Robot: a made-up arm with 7 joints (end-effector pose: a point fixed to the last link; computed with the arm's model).
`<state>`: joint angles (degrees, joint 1 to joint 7).
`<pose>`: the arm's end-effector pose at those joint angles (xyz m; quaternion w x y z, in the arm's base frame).
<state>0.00 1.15 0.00 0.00 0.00 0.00 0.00</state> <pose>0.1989 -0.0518 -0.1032 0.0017 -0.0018 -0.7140 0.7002</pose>
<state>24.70 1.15 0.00 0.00 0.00 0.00 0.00</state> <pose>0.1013 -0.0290 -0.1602 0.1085 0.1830 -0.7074 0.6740</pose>
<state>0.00 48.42 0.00 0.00 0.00 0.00 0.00</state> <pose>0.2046 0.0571 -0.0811 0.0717 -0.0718 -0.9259 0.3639</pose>
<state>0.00 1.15 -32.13 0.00 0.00 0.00 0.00</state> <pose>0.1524 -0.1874 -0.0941 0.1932 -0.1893 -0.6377 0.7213</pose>
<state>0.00 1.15 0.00 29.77 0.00 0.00 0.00</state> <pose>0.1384 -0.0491 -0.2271 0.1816 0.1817 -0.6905 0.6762</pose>
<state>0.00 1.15 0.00 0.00 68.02 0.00 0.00</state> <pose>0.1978 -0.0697 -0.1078 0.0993 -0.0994 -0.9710 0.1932</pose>
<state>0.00 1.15 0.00 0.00 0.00 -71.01 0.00</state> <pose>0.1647 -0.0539 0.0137 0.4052 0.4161 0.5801 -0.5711</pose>
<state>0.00 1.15 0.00 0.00 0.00 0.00 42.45</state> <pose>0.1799 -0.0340 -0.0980 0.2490 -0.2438 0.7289 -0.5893</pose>
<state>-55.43 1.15 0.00 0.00 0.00 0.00 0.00</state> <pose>0.2762 -0.1208 0.1252 0.2307 0.4033 0.6103 -0.6415</pose>
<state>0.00 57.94 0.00 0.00 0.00 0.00 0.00</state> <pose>0.2083 0.0747 -0.0667 0.0847 -0.0848 -0.9505 0.2868</pose>
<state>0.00 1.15 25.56 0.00 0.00 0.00 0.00</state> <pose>0.1810 0.0614 -0.0963 0.1514 -0.1482 0.7350 -0.6441</pose>
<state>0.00 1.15 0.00 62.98 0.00 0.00 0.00</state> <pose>0.0090 -0.0468 -0.3095 0.3672 0.3714 -0.6098 0.5961</pose>
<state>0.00 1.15 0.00 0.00 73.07 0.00 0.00</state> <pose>0.1975 -0.0706 -0.1089 0.1055 -0.1057 -0.9773 0.1505</pose>
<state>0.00 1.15 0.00 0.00 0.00 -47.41 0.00</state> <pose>0.1923 -0.0534 -0.0192 0.2799 0.2887 0.6530 -0.6419</pose>
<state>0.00 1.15 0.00 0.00 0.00 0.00 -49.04</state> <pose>0.1999 -0.0823 -0.1041 0.2889 -0.2830 -0.5770 0.7097</pose>
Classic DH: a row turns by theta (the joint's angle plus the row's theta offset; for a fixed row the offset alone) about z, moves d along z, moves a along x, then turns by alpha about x. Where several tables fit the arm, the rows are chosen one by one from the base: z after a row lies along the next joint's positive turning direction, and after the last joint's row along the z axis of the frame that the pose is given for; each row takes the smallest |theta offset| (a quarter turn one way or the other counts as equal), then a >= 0, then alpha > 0; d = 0 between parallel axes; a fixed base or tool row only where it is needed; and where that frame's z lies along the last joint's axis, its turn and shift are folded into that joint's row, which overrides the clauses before.
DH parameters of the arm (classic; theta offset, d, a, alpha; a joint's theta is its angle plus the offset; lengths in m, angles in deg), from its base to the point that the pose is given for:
base (fixed): -4.07 0.1111 0.0175 -74.51
joint 1: -75.12 -0.0287 -0.0197 -90
joint 2: 74 -0.0303 0.0167 90
joint 3: -90 -0.1502 0.0088 90
joint 4: -90 -0.0202 0.0006 90
joint 5: 0 0.1635 -0.0244 -90
joint 6: -90 -0.0107 0.0717 90
joint 7: 0.01 -0.0089 0.0328 90
tool (fixed): -165.67 -0.0165 0 0

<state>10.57 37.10 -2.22 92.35 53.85 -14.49 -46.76</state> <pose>-0.2038 0.1576 -0.2412 0.8763 0.2917 -0.2928 0.2475</pose>
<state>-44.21 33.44 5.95 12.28 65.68 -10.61 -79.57</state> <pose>0.3283 -0.0074 -0.0065 0.4991 -0.1341 -0.8554 -0.0355</pose>
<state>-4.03 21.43 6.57 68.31 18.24 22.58 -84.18</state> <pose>-0.0290 0.0582 -0.2998 0.6773 0.2572 -0.1569 0.6712</pose>
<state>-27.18 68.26 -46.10 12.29 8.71 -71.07 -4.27</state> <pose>0.1558 -0.0443 -0.1037 0.2274 -0.7043 -0.6351 0.2210</pose>
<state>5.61 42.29 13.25 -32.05 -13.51 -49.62 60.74</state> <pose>0.1181 -0.0072 0.0899 0.6504 0.2658 0.4709 -0.5335</pose>
